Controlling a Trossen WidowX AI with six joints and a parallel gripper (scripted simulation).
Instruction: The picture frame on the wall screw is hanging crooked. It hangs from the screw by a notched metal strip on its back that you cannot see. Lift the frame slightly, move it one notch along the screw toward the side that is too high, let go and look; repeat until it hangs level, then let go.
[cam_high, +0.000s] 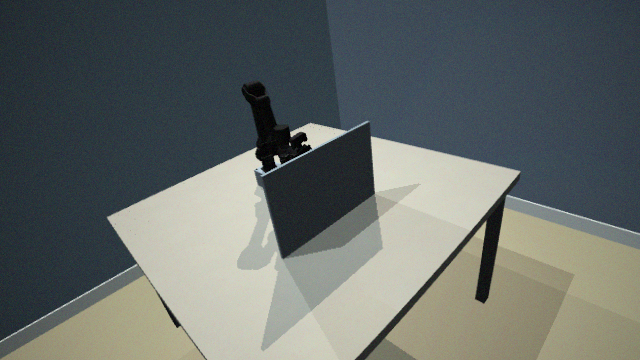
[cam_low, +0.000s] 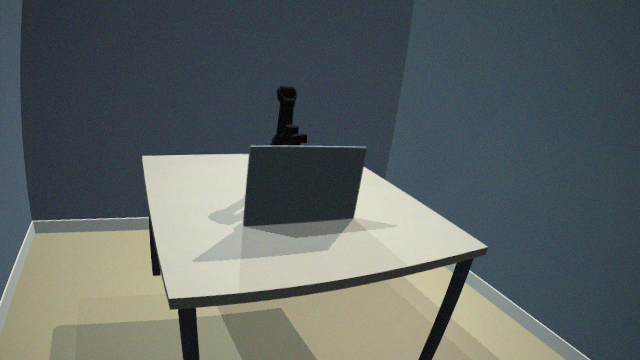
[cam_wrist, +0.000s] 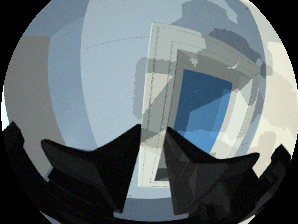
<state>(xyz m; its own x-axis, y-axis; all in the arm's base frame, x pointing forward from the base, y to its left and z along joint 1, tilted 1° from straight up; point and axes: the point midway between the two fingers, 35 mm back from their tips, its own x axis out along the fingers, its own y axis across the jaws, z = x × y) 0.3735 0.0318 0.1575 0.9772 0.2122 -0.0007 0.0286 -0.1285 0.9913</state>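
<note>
Right now the picture frame is 50 mm below my gripper tip, 10 mm to the left of it and 10 mm ahead of it. The rest, counted from my gripper tip: wall panel (70 mm below, 20 mm ahead).
</note>
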